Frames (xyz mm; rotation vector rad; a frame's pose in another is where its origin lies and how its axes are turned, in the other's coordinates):
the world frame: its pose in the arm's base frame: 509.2 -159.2 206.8 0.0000 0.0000 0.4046
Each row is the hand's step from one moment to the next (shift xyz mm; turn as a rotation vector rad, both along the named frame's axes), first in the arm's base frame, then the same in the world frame.
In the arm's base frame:
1: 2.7 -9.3 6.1 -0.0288 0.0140 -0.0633
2: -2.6 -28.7 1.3 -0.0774 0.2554 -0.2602
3: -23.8 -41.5 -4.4 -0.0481 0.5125 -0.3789
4: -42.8 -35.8 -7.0 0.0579 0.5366 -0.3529
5: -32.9 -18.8 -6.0 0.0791 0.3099 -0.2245
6: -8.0 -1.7 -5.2 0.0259 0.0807 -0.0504
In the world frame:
1: -1.2 -9.6 6.1 -0.0210 0.0242 -0.0633
2: -13.7 -25.4 1.3 0.0294 0.2652 -0.2602
3: -38.2 -28.8 -4.4 0.1575 0.4901 -0.3789
4: -53.4 -16.1 -7.0 0.2645 0.4705 -0.3529
5: -37.6 -4.3 -6.0 0.1947 0.2537 -0.2245
6: -8.0 1.6 -5.2 0.0556 0.0640 -0.0504

